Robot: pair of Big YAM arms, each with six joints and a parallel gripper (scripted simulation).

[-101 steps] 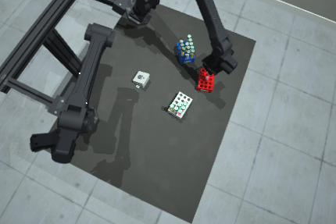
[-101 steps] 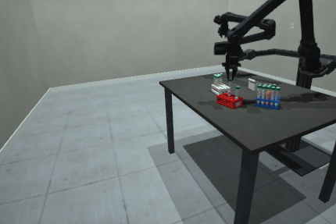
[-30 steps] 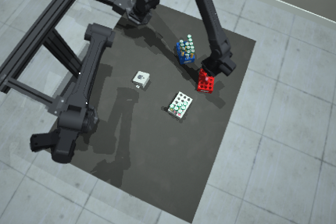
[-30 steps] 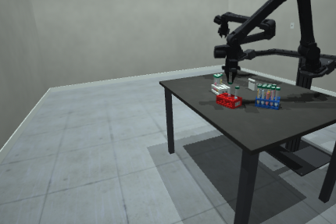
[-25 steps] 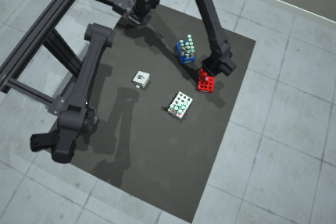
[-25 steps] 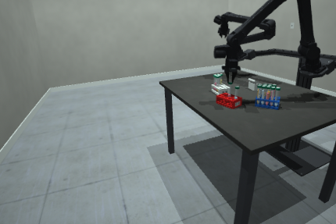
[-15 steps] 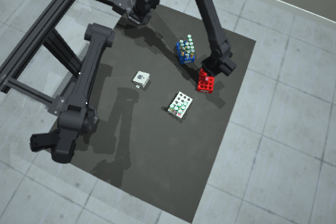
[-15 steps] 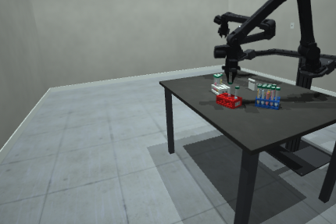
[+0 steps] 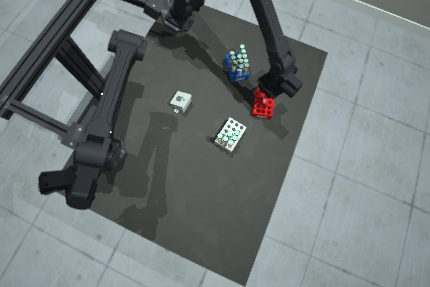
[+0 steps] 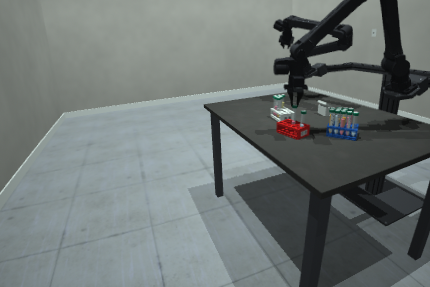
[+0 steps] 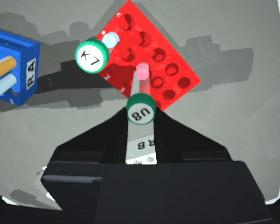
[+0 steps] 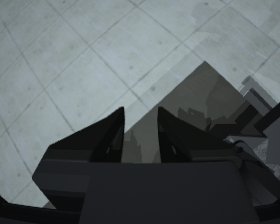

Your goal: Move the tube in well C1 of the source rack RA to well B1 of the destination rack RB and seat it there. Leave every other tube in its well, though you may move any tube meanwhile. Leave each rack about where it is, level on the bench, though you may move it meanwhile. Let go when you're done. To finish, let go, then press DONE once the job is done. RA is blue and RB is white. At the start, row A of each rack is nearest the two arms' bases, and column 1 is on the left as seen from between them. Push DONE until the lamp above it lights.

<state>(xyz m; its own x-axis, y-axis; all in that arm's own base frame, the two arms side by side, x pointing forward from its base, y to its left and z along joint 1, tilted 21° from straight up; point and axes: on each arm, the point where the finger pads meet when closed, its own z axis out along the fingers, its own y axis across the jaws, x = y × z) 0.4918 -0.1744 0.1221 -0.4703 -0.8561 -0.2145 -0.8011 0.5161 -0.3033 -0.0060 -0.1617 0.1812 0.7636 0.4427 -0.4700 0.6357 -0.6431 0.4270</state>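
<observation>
Right now the tube is 6 cm below my left hand. Round my left hand: white rack RB: 20 cm to the right, 11 cm below, 8 cm behind; red rack: 11 cm below, 1 cm ahead; white button box: 36 cm behind, 14 cm to the right, 9 cm below.
</observation>
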